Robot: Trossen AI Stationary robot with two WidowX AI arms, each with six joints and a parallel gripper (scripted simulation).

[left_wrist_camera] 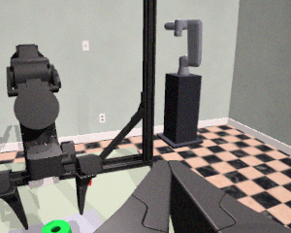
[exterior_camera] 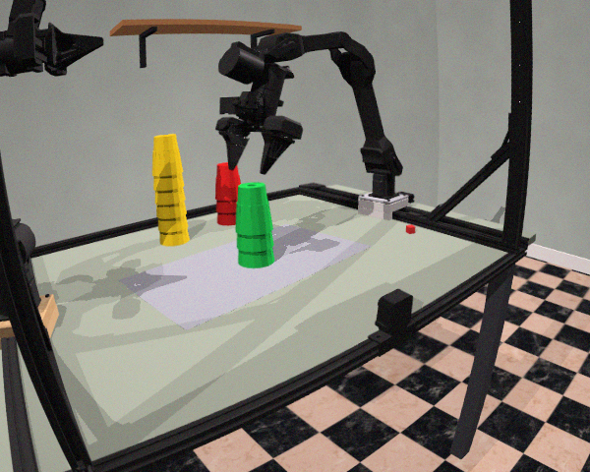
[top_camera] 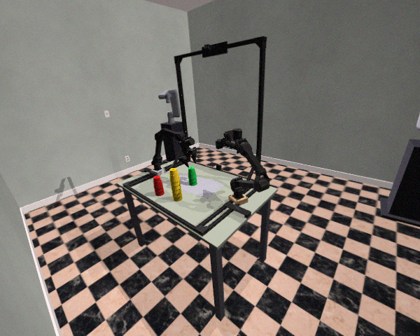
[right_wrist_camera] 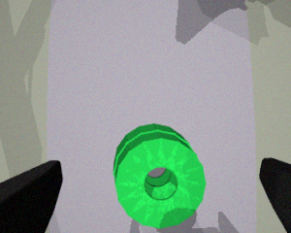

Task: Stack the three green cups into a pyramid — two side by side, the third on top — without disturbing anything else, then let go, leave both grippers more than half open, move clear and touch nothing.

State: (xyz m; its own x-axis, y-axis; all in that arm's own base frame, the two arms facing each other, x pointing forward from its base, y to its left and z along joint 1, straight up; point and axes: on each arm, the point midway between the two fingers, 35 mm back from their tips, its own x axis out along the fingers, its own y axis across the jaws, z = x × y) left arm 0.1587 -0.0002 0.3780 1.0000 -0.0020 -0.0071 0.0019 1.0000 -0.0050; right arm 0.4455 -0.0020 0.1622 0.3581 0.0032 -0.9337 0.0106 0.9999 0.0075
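Right now the grey mat is 20 mm to the left of my right hand and 210 mm below it. From my right hand the other things lie so: red cube 120 mm behind, 350 mm to the right, 200 mm below.
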